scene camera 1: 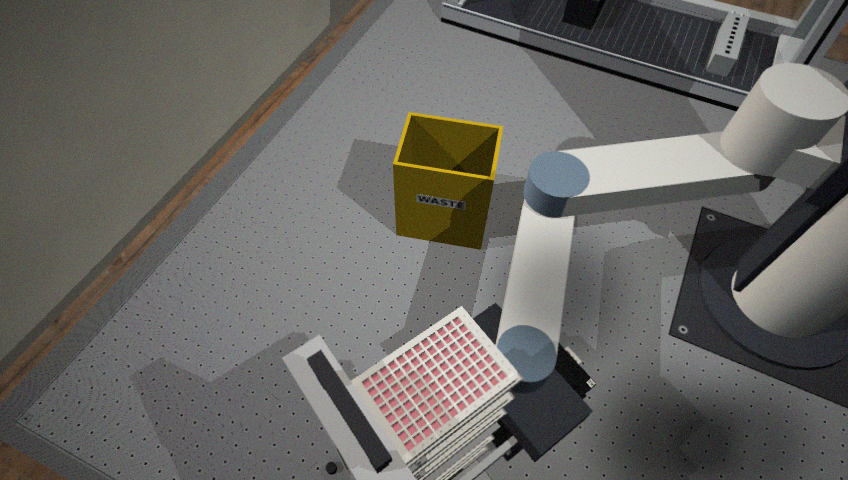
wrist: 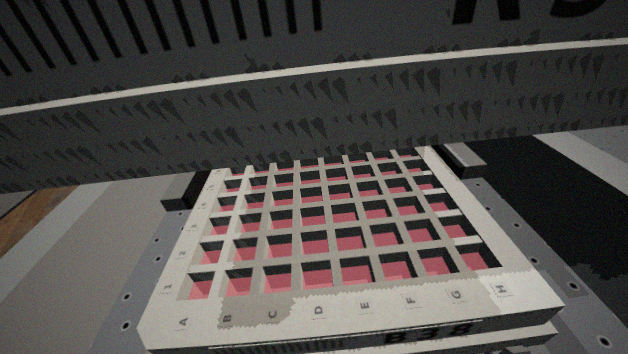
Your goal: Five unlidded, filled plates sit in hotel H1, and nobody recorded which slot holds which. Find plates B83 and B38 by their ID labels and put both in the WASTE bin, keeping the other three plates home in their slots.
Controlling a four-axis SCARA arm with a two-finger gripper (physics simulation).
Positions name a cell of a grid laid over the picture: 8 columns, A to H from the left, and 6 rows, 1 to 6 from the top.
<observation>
In view: a plate B38 (wrist: E5) and a black stand (scene camera 1: F5).
</observation>
